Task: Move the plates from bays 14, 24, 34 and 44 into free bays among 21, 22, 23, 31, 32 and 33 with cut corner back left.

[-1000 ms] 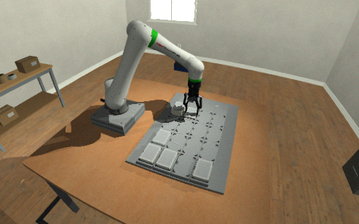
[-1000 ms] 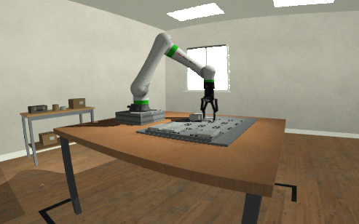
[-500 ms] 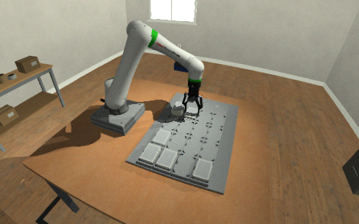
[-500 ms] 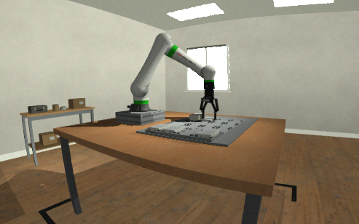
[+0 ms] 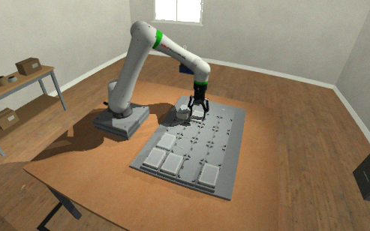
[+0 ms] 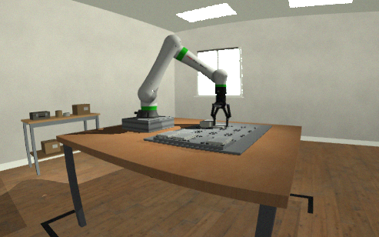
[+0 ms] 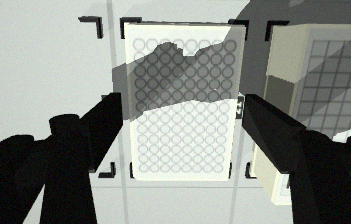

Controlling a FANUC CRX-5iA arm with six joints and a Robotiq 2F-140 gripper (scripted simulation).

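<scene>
My gripper is now 5 cm past the sealed 96-well plate, 34 cm to the left of it and 2 cm above it. Round my hand: bay label 43 (22 cm ahead, 29 cm to the right, 3 cm below); then sealed deep-well block (10 cm behind, 2 cm to the right, 1 cm below).
</scene>
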